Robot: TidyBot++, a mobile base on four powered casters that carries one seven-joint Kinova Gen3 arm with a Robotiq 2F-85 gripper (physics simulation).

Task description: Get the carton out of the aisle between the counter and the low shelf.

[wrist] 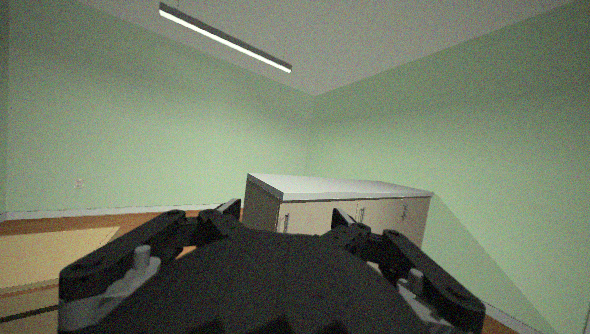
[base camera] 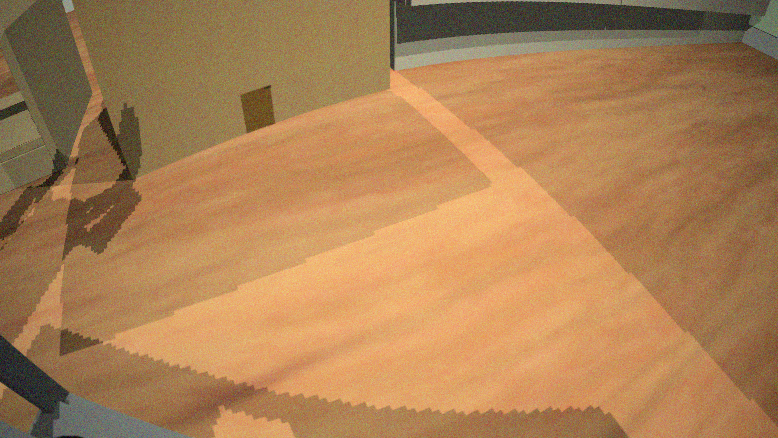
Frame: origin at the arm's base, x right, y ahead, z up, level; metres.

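Seen in the pictures: gripper, fingertip midpoint: point(wrist: 286, 213).
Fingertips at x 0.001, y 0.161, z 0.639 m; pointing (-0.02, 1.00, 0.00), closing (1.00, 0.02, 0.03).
Observation:
A point is followed by its place in that frame.
The carton point(base camera: 228, 48) {x -0.282, y 0.629, z -0.245 m} is a large plain tan box at the upper left of the base camera view. It stands on the floor, its top is cut off by the frame, and a small brown patch shows at its lower edge. A narrow strip of floor separates its left corner from a grey upright panel point(base camera: 51, 76) {x -0.708, y 0.642, z -0.253 m}. I cannot tell whether that panel belongs to the counter or the low shelf. My gripper point(wrist: 286, 213) {x 0.001, y 0.161, z 0.639 m} is open in the wrist view, with nothing between its fingers. It points across the room, and the carton cannot be made out for certain there.
A long unit with a dark lower band point(base camera: 544, 22) {x 0.249, y 1.066, z -0.315 m} runs along the back right. In the wrist view, a white-topped cabinet point(wrist: 345, 187) stands near the room's corner, and a flat tan surface point(wrist: 45, 255) {x -0.845, y 0.599, z 0.214 m} shows at lower left. A piece of my base point(base camera: 103, 421) {x -0.185, y 0.140, z -0.281 m} shows at bottom left.

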